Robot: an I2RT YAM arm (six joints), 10 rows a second.
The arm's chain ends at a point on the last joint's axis. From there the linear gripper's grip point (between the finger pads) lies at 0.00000 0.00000 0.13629 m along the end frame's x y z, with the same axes.
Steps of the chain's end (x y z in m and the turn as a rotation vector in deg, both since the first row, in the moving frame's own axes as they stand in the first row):
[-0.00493 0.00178 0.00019 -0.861 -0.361 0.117]
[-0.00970 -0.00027 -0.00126 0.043 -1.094 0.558]
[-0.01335 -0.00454 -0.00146 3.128 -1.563 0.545]
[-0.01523 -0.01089 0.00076 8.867 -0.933 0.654]
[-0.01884 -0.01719 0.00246 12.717 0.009 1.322]
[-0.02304 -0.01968 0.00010 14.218 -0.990 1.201]
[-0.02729 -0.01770 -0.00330 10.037 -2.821 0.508]
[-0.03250 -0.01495 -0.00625 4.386 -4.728 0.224]
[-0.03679 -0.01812 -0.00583 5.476 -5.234 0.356]
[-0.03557 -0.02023 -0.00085 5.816 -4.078 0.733]
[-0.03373 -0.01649 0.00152 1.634 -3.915 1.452]
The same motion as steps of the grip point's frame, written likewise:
[-0.00579 0.00383 0.00017 -0.861 -0.361 0.117]
[-0.01230 -0.00038 -0.00128 0.043 -1.094 0.558]
[-0.01703 -0.01199 -0.00171 3.128 -1.563 0.545]
[-0.01732 -0.03191 -0.00089 8.867 -0.933 0.654]
[-0.01847 -0.04719 -0.00088 12.717 0.009 1.322]
[-0.02502 -0.05317 -0.00409 14.218 -0.990 1.201]
[-0.03386 -0.04147 -0.00555 10.037 -2.821 0.508]
[-0.04370 -0.02538 -0.00711 4.386 -4.728 0.224]
[-0.04916 -0.03115 -0.00702 5.476 -5.234 0.356]
[-0.04516 -0.03409 -0.00190 5.816 -4.078 0.733]
[-0.04298 -0.02049 0.00115 1.634 -3.915 1.452]

